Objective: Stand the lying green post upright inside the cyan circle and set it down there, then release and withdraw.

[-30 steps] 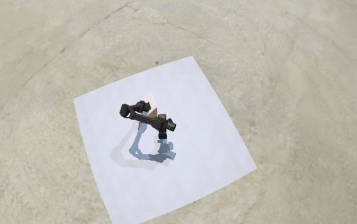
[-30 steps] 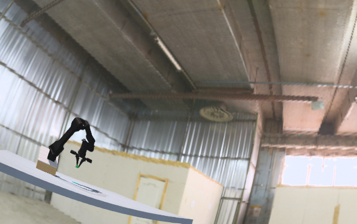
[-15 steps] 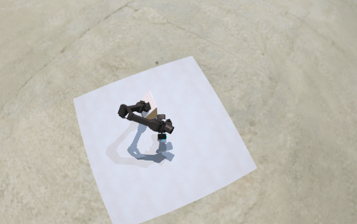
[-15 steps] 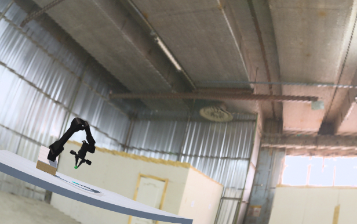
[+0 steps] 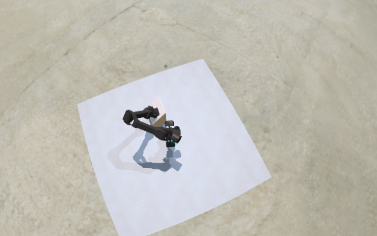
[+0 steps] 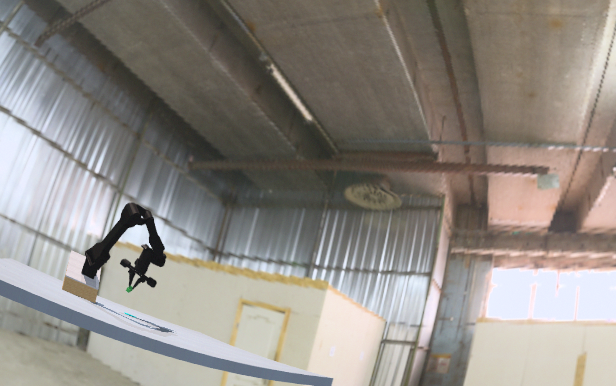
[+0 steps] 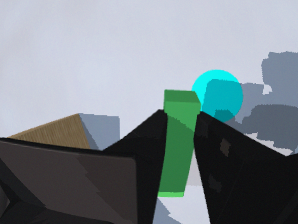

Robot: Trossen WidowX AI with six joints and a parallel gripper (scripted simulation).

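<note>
The cyan circle lies 2 cm ahead of my gripper tip, 1 cm to the right of it and 12 cm below it. Also, from my gripper tip: green post: 1 cm behind, 2 cm to the right, 1 cm below.
</note>
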